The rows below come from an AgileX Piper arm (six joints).
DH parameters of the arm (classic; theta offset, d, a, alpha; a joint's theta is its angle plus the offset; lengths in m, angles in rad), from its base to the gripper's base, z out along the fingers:
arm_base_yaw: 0 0.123 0 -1.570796
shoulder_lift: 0.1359 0 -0.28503 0
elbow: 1.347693 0 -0.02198 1.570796
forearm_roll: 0 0.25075 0 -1.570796
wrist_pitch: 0 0 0 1.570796
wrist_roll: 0 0.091 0 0
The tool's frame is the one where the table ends.
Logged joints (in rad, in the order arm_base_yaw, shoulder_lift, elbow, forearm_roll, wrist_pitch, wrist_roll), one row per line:
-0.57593, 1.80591, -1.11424, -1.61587, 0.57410, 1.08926
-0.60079, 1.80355, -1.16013, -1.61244, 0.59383, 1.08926
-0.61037, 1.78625, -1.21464, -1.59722, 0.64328, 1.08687
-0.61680, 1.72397, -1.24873, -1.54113, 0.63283, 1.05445
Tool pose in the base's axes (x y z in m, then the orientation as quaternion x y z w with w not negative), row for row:
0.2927, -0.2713, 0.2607, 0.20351, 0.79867, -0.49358, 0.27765
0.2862, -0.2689, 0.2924, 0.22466, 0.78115, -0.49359, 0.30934
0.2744, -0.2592, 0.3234, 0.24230, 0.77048, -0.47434, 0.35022
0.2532, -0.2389, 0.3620, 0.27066, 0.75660, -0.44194, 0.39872
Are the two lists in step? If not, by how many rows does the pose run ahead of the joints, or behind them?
The pose runs 2 rows ahead of the joints: the pose in row i belongs to the joints in row i + 2.
